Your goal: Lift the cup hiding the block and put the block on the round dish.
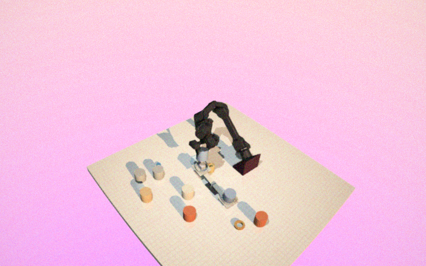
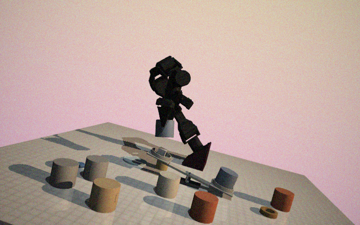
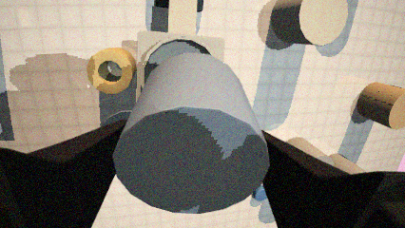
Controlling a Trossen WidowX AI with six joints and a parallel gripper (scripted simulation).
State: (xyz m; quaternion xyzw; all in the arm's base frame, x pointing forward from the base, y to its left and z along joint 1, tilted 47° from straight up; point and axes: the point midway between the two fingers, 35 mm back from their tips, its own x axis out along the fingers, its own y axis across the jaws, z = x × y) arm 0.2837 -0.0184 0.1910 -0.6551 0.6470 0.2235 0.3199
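The pale block lies 10 cm below my gripper tip, 1 cm to the left of it and 1 cm ahead of it. Round my gripper tip: short yellow tube 16 cm below, 7 cm behind, 2 cm to the left; then round dish 18 cm below, 10 cm to the right, 7 cm behind; then grey-blue cup 29 cm to the left, 12 cm below, 4 cm ahead.
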